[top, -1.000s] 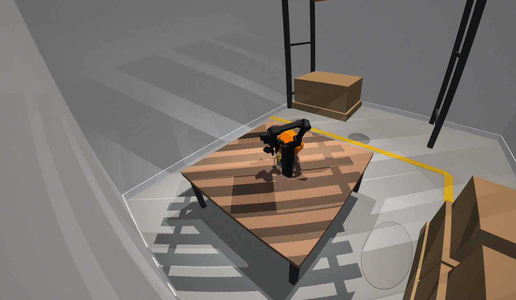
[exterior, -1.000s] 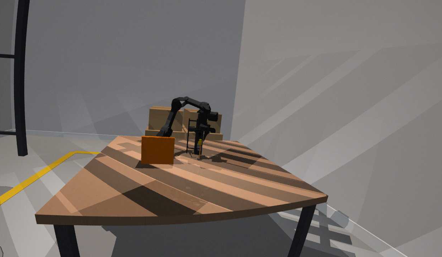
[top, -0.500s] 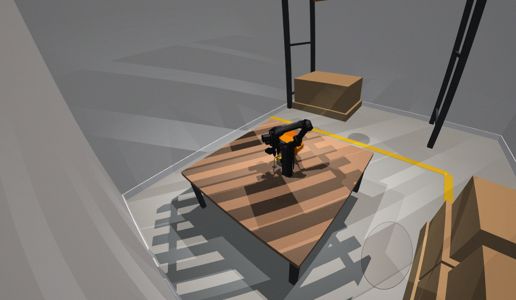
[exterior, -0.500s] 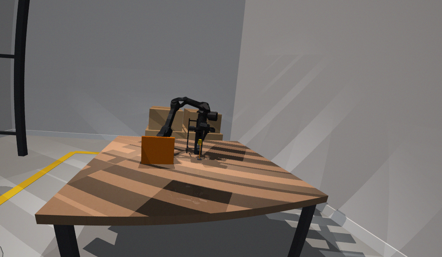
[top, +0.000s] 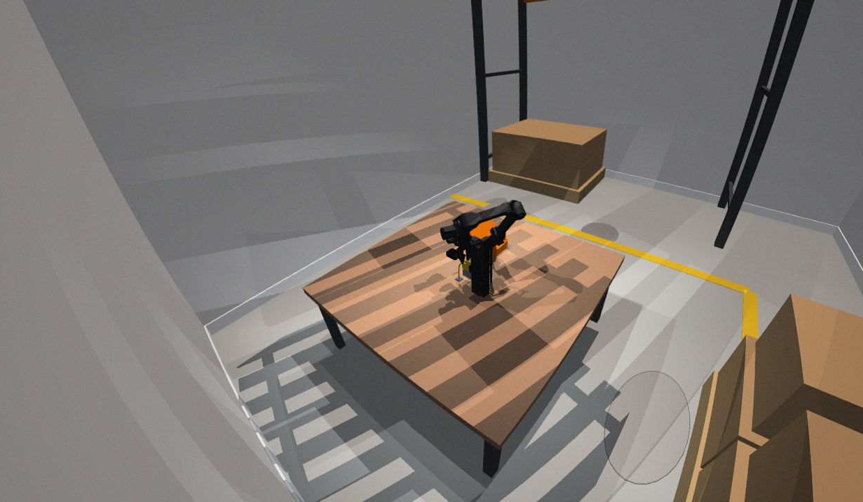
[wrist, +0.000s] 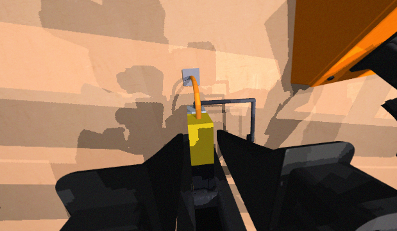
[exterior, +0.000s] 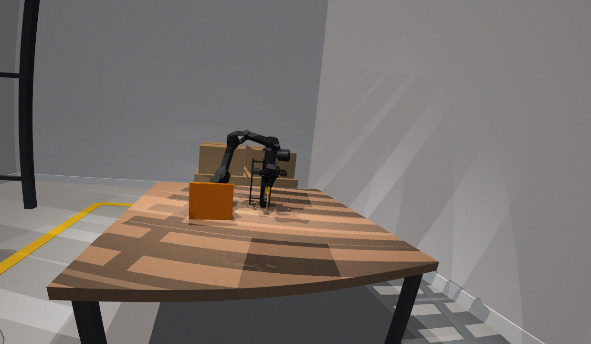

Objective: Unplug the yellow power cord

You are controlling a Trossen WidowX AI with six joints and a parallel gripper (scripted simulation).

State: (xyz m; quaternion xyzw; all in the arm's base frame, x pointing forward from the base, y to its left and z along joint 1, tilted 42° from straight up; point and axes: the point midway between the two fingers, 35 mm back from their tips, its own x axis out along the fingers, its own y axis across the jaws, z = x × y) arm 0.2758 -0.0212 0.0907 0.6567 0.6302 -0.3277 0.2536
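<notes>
The yellow plug lies 30 mm to the left of my gripper tip and 10 mm below it.
</notes>
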